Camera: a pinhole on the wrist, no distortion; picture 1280 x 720 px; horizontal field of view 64.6 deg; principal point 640.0 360.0 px. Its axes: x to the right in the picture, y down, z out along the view. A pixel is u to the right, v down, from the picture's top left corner.
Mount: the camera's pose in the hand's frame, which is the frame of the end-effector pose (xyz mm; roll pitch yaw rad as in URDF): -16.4 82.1 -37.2 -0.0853 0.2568 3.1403
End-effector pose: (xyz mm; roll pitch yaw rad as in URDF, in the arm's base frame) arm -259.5 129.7 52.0 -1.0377 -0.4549 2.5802
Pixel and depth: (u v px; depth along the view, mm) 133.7 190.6 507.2
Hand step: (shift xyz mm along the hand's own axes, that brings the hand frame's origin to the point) 98.8 123.3 523.0
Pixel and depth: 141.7 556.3 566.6
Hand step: 112.1 -75.8 570.6
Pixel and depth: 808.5 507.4 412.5
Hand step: -186.0 -12.7 337.9
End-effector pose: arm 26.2 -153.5 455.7 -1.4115 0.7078 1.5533
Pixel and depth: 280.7 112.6 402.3
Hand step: 17.8 145.7 394.9
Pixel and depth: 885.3 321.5 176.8
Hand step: -102.7 73.8 122.9
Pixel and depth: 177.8 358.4 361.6
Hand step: 51.7 51.8 353.2
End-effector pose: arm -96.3 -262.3 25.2 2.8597 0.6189 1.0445
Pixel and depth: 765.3 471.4 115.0
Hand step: -59.0 59.7 69.0
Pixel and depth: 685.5 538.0 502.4
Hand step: -163.6 -48.5 433.9
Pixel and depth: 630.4 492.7 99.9
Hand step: -40.5 60.6 58.2
